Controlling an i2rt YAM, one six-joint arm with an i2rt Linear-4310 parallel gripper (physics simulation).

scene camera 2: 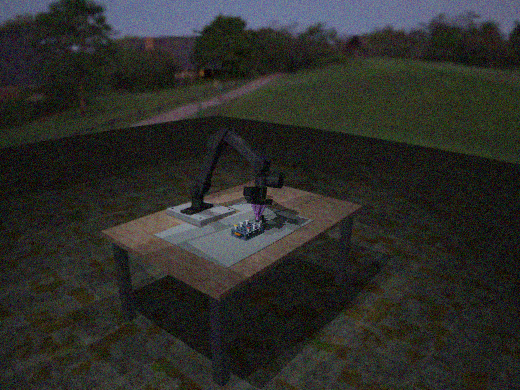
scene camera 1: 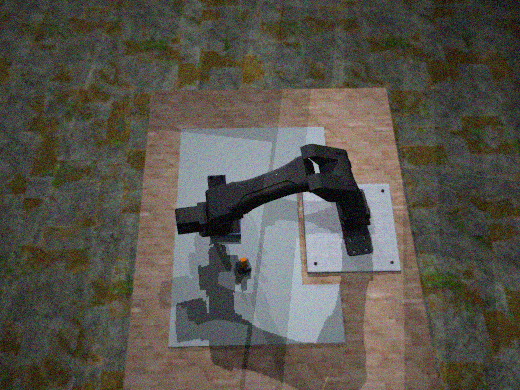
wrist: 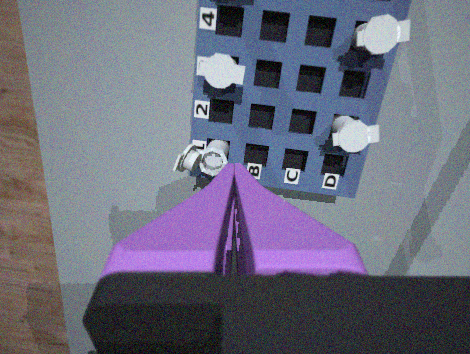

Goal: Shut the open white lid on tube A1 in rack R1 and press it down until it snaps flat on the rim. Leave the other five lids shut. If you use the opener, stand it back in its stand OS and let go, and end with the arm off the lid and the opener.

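Frame: origin at the arm's base, x ahead, y left, z up, level; millimetres.
Seen in the pictures: gripper, fingertip midpoint: (scene camera 2: 257,220) (wrist: 234,176); arm's base at its link origin: (scene camera 2: 197,209) (scene camera 1: 352,220).
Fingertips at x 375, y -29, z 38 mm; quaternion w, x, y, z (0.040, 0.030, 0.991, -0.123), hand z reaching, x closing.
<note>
Pixels of each thing's top centre, then the offset from my fingertips to it. "spot": a spot on its surface instead. Level surfaces: height alone.
- blue rack R1 at its top centre: (wrist: 304,41) (scene camera 2: 247,220) dx -26, dy -50, dz +6 mm
- wrist view tube A1 at a spot on its surface: (wrist: 214,159) spot: dx +11, dy -2, dz -17 mm
- A3 at its top centre: (wrist: 221,71) dx +4, dy -41, dz -10 mm
- D2 at its top centre: (wrist: 355,137) dx -50, dy -13, dz -10 mm
- D4 at its top centre: (wrist: 383,34) dx -56, dy -51, dz -10 mm
- orange-topped opener at its top centre: (scene camera 1: 242,259) dx -52, dy +111, dz +27 mm
- pale mat at its surface level: dz -57 mm
- wooden table at its surface level: dz -61 mm
The blue rack R1 (wrist: 285,92) (scene camera 2: 241,236) stands on the pale mat, partly out of the wrist view at the top. In the wrist view tube A1 (wrist: 214,159) stands in its corner hole with its mouth uncovered. Its white lid (wrist: 189,158) is open and hangs out to the left past the rack's edge. Shut white lids show at A3 (wrist: 220,71), at D2 (wrist: 353,134) and near D4 (wrist: 382,34). My gripper (wrist: 234,176) (scene camera 2: 258,219) is shut and empty, its purple tips beside the tube, to its right in the wrist view. The orange-topped opener (scene camera 1: 243,261) appears to stand in its dark stand (scene camera 1: 243,271).
The pale mat (scene camera 1: 220,150) lies on the wooden table (scene camera 1: 345,110). The arm's base plate (scene camera 1: 325,250) is at the right in scene camera 1. The arm hides most of the rack there. Broad shadows cross the mat.
</note>
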